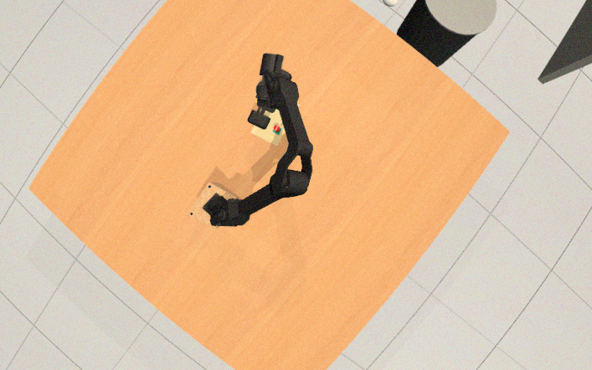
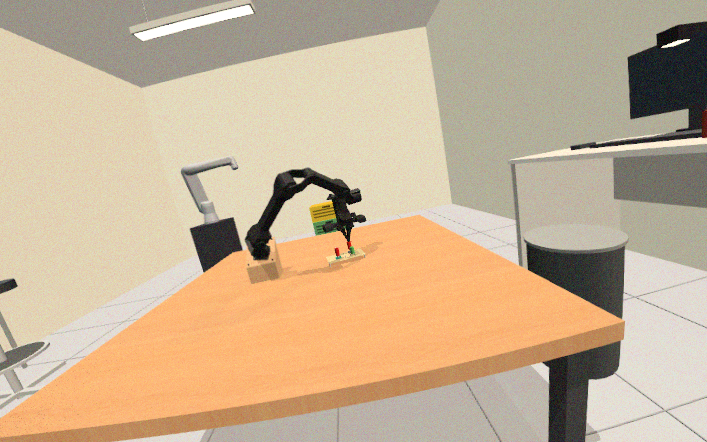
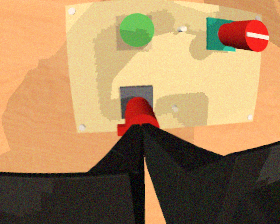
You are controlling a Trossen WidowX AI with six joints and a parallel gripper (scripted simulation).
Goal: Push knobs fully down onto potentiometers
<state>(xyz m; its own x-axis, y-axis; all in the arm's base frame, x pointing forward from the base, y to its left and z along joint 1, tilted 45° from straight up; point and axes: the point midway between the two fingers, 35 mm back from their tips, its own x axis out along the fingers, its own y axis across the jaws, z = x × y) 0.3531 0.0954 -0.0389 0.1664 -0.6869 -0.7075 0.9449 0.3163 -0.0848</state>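
Right now my gripper tip is 10 mm above the red knob.
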